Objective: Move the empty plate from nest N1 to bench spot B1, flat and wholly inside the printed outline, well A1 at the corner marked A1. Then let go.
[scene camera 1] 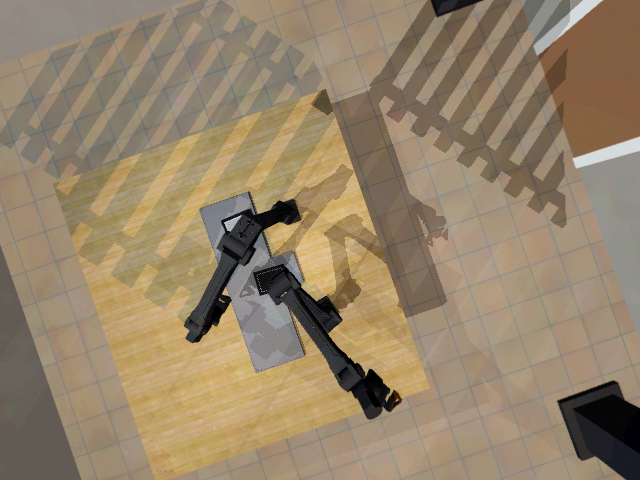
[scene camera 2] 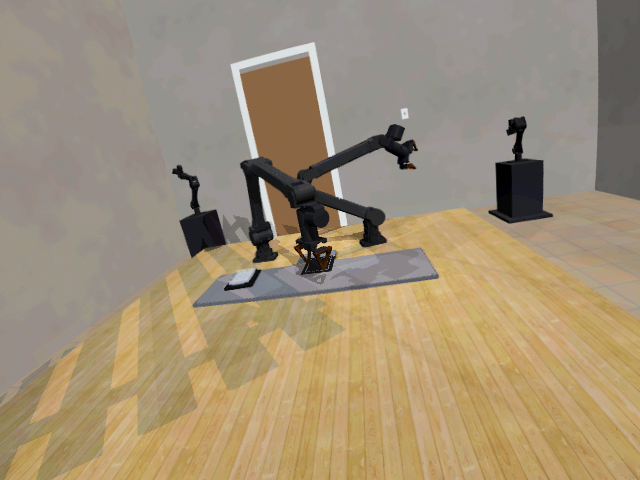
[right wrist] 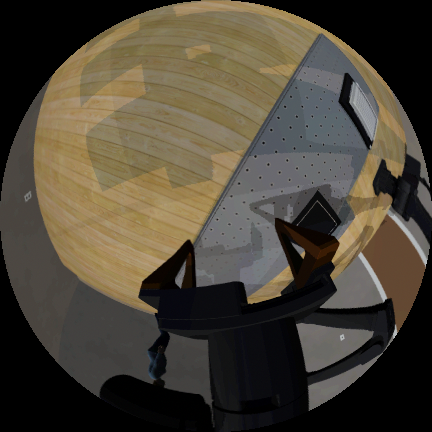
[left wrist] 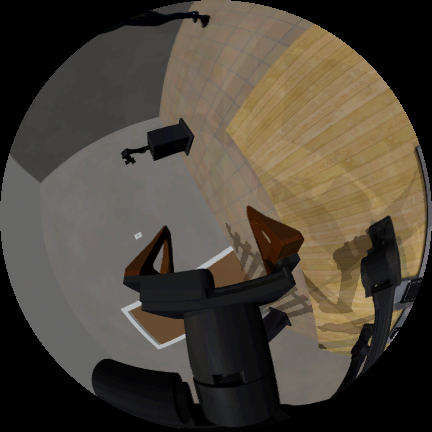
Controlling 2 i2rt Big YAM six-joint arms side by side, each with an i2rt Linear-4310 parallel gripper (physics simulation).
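The pale plate sits in a black nest at one end of the grey perforated board. A black square with a thin white outline lies farther along the board; its lettering and the mark A1 are too small to read. My right gripper is open and empty, points down above the board, and overlaps the black square in scene camera 2. My left gripper is open, empty and raised high, away from the board.
The grey board lies on the wooden table. A small grey piece juts out beside the black square. In scene camera 1 my right arm crosses near the nest and my left arm partly covers the black square.
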